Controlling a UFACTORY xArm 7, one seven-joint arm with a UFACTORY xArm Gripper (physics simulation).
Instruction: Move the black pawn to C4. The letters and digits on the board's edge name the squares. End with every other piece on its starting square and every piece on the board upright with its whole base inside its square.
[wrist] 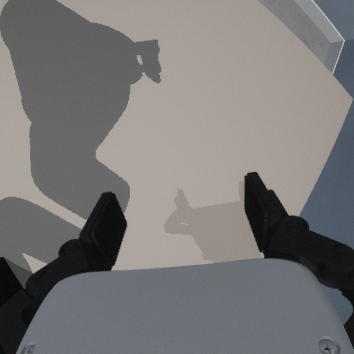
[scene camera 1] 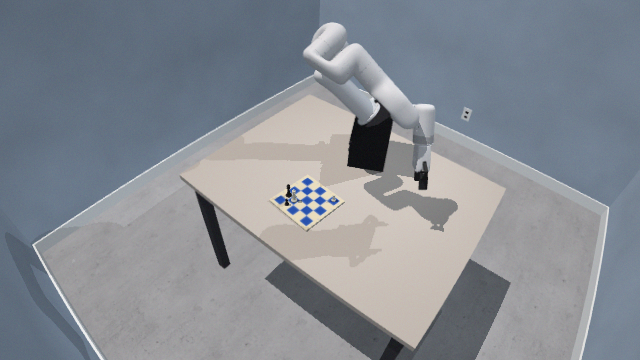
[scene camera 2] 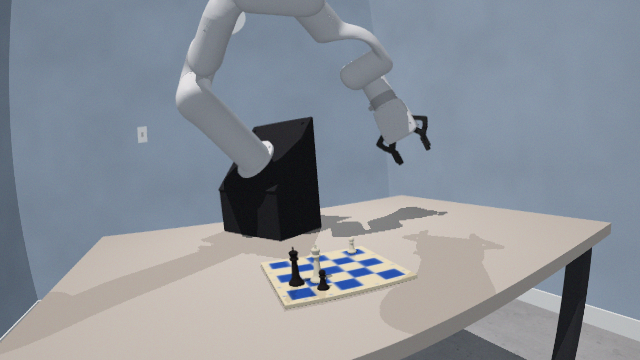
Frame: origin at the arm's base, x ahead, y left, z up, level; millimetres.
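Seen in the pictures: gripper, fingertip midpoint: (wrist: pixel 180 199) (scene camera 1: pixel 420 185) (scene camera 2: pixel 415 157); arm's base, origin of the base link: (scene camera 1: pixel 369 114) (scene camera 2: pixel 256 160).
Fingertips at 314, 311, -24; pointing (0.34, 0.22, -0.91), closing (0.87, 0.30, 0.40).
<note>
Offsets run from my fingertips to a thing's top centre, as dx, dy, dz. Level surfaces: height alone.
The black pawn {+165, -473, -141} (scene camera 1: pixel 287 202) (scene camera 2: pixel 323 282) stands upright on a light edge square of the blue and cream board (scene camera 1: pixel 307 228) (scene camera 2: pixel 287 303), beside a blue corner square. A taller black king {+117, -490, -109} (scene camera 1: pixel 288 191) (scene camera 2: pixel 295 272) stands on the light square on the corner's other side. A tall white king {+132, -457, -109} (scene camera 1: pixel 294 197) (scene camera 2: pixel 315 265) stands close to both, on the blue square diagonal to that corner. A small white piece {+60, -313, -141} (scene camera 1: pixel 334 199) (scene camera 2: pixel 352 246) stands at the opposite corner. The edge letters are too small to read. My gripper (scene camera 1: pixel 423 187) (scene camera 2: pixel 414 155) (wrist: pixel 180 199) is open and empty, high above the table, well away from the board.
The black robot base (scene camera 1: pixel 369 145) (scene camera 2: pixel 297 190) stands on the beige table {dz -180} (scene camera 1: pixel 390 280) (scene camera 2: pixel 175 310) (wrist: pixel 200 110) behind the board. Arm shadows fall across the tabletop. In the wrist view, a table corner lies at the right, and the board does not show.
</note>
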